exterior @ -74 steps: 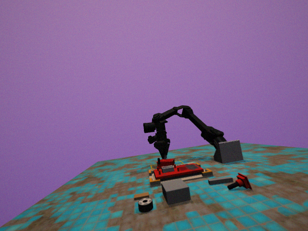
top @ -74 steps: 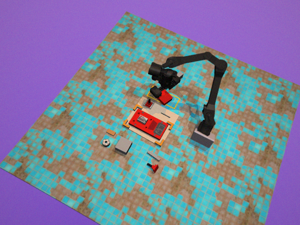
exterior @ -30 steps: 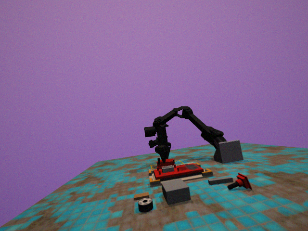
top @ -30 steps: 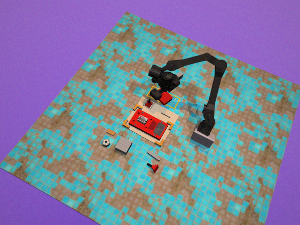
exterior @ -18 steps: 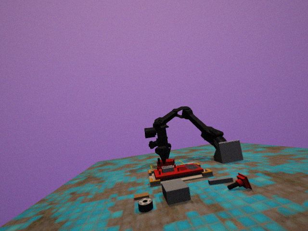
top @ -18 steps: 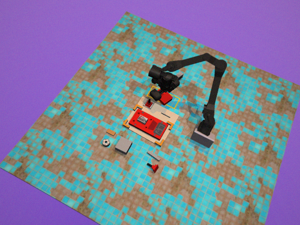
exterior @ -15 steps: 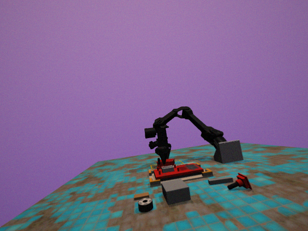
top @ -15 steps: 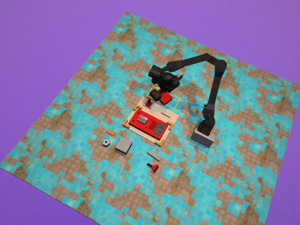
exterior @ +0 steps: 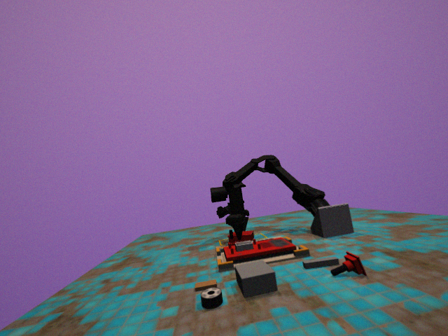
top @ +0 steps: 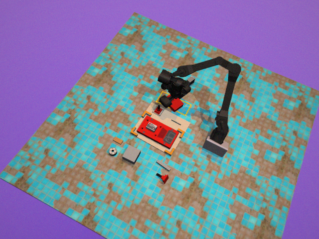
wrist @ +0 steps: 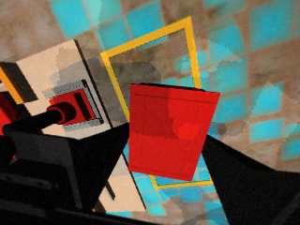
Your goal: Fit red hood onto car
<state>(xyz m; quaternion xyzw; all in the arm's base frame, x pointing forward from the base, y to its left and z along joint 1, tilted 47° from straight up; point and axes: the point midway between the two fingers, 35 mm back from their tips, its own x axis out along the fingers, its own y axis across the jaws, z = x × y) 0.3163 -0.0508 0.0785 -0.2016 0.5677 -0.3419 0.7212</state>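
Now: the grey engine block 22 cm to the left of my gripper tip and 2 cm above it. Also, from my gripper tip: black-and-white wheel (43 cm to the left, 9 cm ahead); then hood (1 cm above).
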